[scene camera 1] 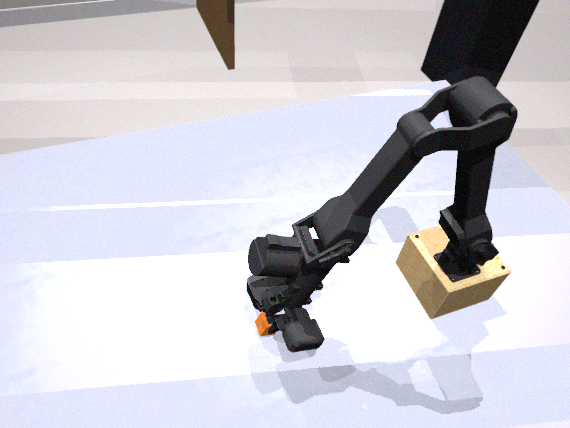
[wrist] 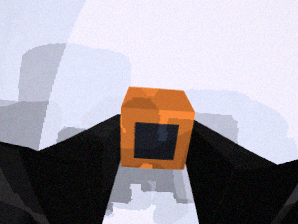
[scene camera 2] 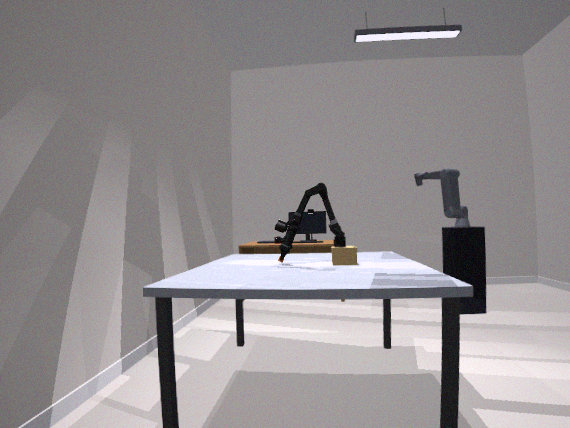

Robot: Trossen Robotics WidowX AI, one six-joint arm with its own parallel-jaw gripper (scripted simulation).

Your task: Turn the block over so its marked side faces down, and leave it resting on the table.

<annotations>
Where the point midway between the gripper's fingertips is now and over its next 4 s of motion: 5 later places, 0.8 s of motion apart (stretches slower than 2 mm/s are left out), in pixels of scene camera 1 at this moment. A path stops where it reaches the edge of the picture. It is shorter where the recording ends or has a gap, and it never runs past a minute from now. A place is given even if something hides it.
My gripper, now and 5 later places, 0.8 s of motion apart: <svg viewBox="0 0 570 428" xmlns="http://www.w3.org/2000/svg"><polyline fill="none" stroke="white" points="267,324 258,328 256,329 258,329 278,307 265,310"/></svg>
</annotations>
